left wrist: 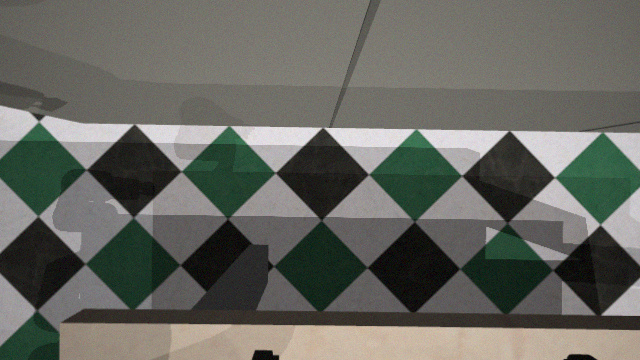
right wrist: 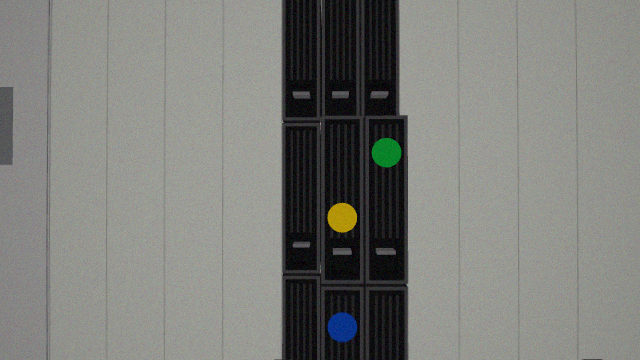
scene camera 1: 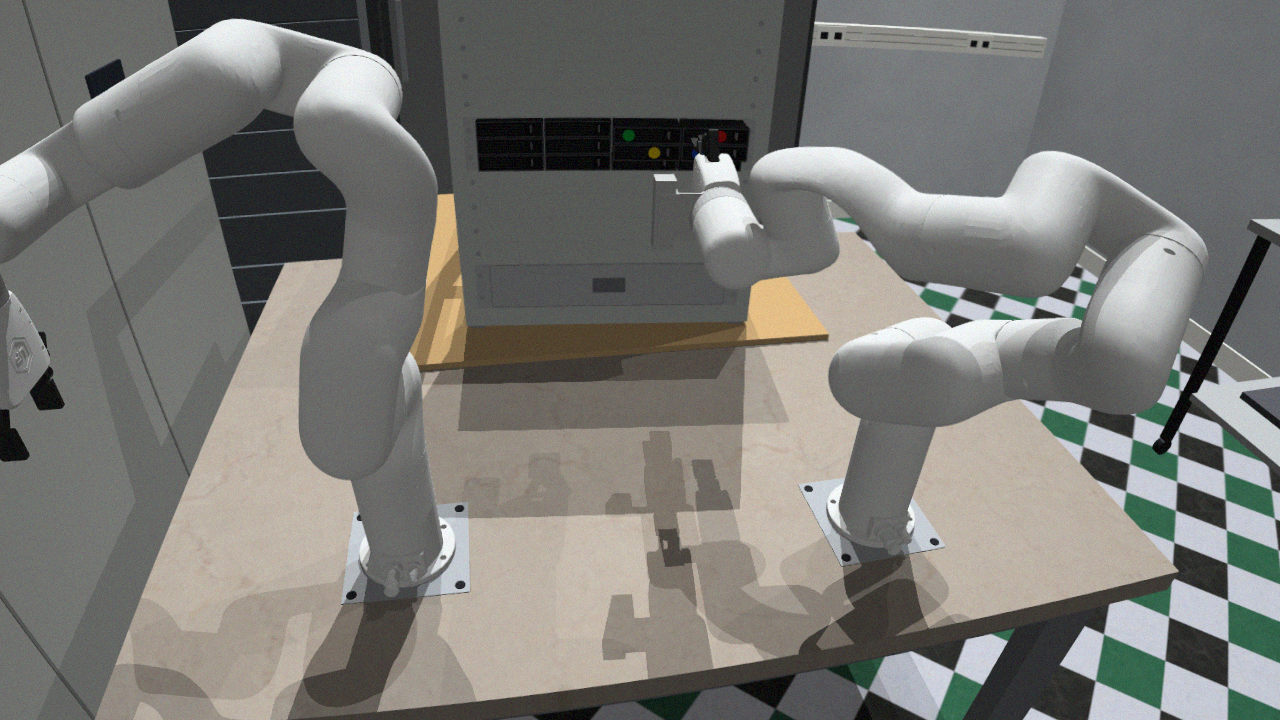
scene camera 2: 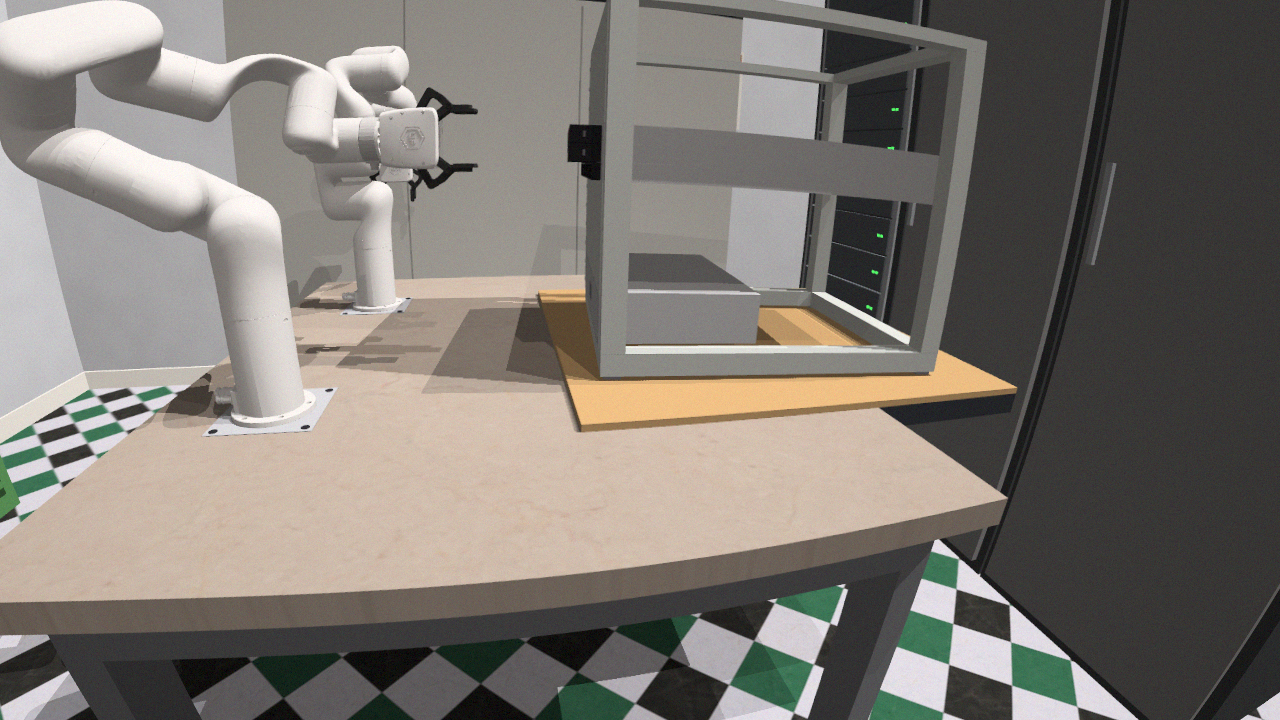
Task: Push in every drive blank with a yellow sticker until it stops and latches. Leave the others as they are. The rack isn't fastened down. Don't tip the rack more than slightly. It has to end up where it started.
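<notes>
Visible to me: a green-stickered blank, a grey rack, my left gripper and my right gripper, the last of these grippers in scene camera 1 as well.
</notes>
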